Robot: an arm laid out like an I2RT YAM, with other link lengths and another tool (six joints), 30 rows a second.
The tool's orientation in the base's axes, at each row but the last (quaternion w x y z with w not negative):
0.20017 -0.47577 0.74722 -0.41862
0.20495 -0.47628 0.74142 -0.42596
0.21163 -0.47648 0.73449 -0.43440
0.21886 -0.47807 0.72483 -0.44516
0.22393 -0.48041 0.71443 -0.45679
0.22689 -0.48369 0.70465 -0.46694
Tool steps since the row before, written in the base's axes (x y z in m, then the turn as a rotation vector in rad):
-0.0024 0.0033 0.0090 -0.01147 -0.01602 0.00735
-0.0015 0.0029 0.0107 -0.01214 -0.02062 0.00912
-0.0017 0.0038 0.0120 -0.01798 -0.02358 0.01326
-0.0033 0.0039 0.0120 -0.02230 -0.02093 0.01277
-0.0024 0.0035 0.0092 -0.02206 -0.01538 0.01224
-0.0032 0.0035 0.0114 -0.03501 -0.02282 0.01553
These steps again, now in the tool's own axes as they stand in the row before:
-0.0009 -0.0054 -0.0082 0.02016 -0.00292 -0.00521
-0.0008 -0.0075 -0.0082 0.02470 -0.00487 -0.00466
-0.0013 -0.0086 -0.0093 0.03041 -0.00583 -0.00981
-0.0007 -0.0080 -0.0102 0.02994 -0.00287 -0.01393
-0.0010 -0.0064 -0.0078 0.02482 -0.00186 -0.01592
-0.0002 -0.0082 -0.0093 0.03746 0.00063 -0.02416

